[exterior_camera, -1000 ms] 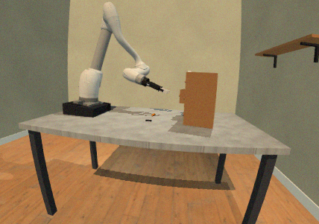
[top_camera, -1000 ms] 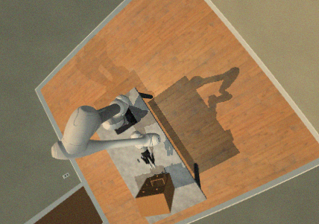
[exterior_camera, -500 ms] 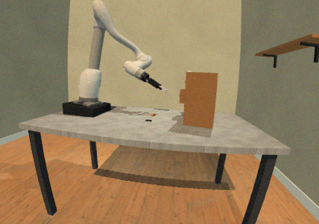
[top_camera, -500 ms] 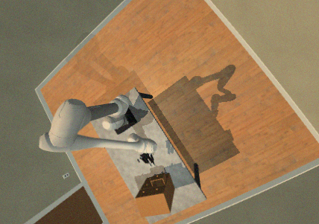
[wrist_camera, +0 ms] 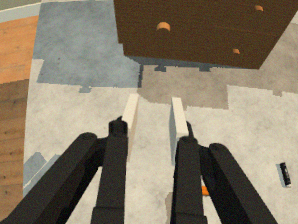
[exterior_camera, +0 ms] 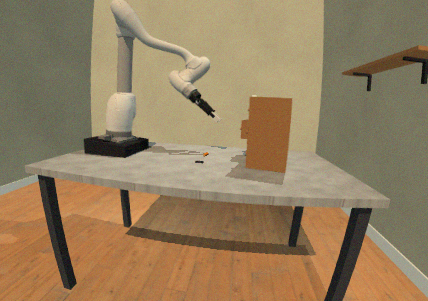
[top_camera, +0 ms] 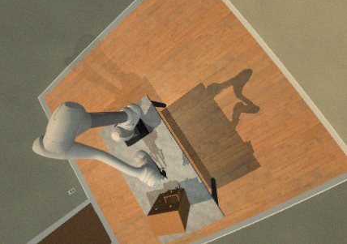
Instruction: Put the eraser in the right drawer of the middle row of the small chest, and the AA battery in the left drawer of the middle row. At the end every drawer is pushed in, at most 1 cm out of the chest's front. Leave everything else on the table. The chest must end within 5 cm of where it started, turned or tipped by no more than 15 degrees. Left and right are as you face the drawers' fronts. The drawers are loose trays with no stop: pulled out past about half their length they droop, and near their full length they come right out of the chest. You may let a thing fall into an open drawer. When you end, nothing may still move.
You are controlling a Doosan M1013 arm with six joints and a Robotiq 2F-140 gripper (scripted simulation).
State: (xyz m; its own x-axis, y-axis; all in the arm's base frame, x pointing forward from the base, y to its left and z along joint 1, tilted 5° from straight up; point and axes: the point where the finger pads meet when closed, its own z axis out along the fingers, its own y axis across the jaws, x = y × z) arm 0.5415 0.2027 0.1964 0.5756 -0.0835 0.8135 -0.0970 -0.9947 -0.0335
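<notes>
The orange AA battery is 3 cm behind my hand, 9 cm to the right of it and 21 cm below it. From my hand the other things lie so: eraser (32 cm ahead, 15 cm to the right, 10 cm below).
</notes>
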